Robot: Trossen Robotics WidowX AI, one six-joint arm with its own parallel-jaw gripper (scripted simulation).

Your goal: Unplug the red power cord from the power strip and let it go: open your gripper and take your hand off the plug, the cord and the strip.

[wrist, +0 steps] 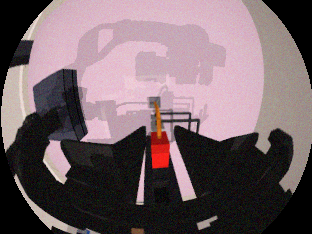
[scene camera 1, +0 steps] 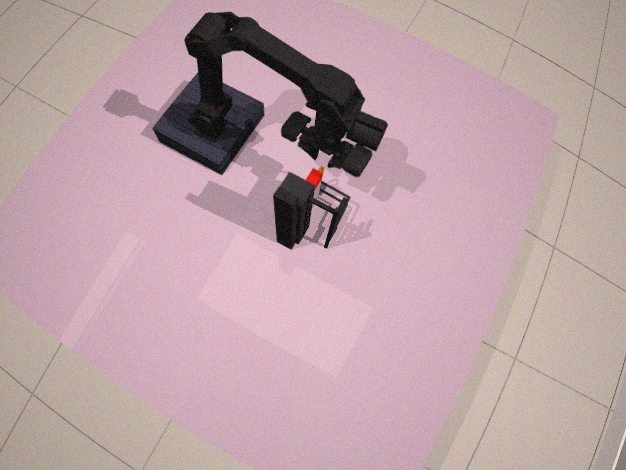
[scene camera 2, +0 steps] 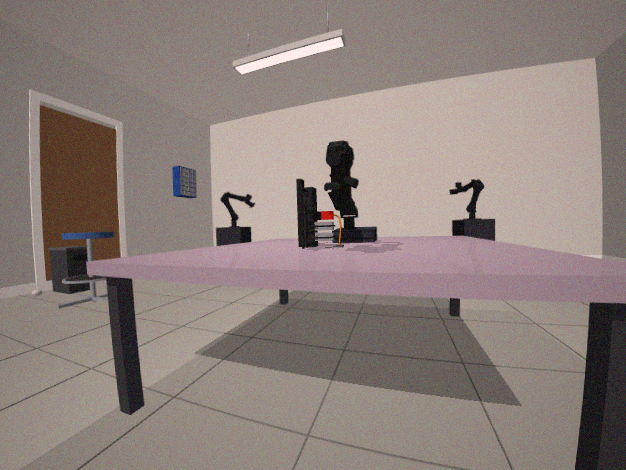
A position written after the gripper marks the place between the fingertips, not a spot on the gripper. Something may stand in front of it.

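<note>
The gripper (scene camera 1: 322,162) appears in the scene, visible also in scene camera 2 (scene camera 2: 338,210) and in the wrist view (wrist: 160,129). A red plug (wrist: 159,146) is in view too.
</note>
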